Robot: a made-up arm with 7 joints. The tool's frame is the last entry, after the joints.
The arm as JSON. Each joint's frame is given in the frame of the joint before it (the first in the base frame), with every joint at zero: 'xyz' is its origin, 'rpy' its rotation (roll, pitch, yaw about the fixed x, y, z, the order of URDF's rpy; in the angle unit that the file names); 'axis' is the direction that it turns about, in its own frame. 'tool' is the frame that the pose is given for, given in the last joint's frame.
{
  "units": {
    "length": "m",
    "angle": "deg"
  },
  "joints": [
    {
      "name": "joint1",
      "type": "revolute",
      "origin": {
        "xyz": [
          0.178,
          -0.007,
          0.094
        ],
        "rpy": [
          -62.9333,
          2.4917,
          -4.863
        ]
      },
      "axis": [
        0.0,
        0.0,
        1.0
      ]
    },
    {
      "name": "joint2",
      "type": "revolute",
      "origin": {
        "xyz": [
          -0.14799,
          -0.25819,
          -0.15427
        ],
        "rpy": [
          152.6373,
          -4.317,
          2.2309
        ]
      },
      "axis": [
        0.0,
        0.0,
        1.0
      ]
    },
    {
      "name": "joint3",
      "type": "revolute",
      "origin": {
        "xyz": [
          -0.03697,
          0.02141,
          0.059
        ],
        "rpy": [
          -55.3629,
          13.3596,
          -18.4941
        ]
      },
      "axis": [
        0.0,
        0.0,
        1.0
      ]
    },
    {
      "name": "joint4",
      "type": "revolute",
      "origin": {
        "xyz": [
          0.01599,
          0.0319,
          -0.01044
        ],
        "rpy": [
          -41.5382,
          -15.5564,
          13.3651
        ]
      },
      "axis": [
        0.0,
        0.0,
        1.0
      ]
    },
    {
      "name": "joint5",
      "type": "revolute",
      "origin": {
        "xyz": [
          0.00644,
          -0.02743,
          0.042
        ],
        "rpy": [
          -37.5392,
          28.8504,
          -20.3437
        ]
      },
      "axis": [
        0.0,
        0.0,
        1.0
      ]
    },
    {
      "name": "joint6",
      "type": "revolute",
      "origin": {
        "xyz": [
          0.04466,
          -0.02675,
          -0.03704
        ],
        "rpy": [
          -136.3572,
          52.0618,
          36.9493
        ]
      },
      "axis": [
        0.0,
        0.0,
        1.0
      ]
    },
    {
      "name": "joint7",
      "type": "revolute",
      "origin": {
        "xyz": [
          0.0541,
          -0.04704,
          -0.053
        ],
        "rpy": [
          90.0,
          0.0,
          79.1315
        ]
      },
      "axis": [
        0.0,
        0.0,
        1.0
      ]
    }
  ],
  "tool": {
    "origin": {
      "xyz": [
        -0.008,
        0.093,
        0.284
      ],
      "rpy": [
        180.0,
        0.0,
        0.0
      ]
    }
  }
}
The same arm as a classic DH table. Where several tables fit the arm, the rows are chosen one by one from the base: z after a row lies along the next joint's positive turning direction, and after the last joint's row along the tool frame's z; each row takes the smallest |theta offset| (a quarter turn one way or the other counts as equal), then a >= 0, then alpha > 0; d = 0 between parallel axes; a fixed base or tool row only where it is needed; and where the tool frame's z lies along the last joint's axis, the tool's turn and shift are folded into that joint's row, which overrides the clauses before.
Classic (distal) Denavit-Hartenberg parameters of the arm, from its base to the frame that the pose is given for. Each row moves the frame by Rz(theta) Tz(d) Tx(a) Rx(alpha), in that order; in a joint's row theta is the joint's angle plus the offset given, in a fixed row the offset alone. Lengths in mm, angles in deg.
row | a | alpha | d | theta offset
base (fixed) | 177.7 | -62.96 | 87.8 | -6.14
joint1 | -192.6 | 152.32 | 291.9 | 13.30
joint2 | -42.7 | -56.43 | 546.2 | -18.24
joint3 | 29.9 | -43.86 | -28.5 | 46.31
joint4 | 25.7 | -46.01 | 81.4 | -75.24
joint5 | 15.6 | 116.42 | -77.8 | -61.34
joint6 | -36.0 | 90.00 | -108.5 | -39.15
joint7 | -93.3 | 180.00 | 0.0 | -85.08
tool (fixed) | 0.0 | 0.00 | -346.0 | -85.08

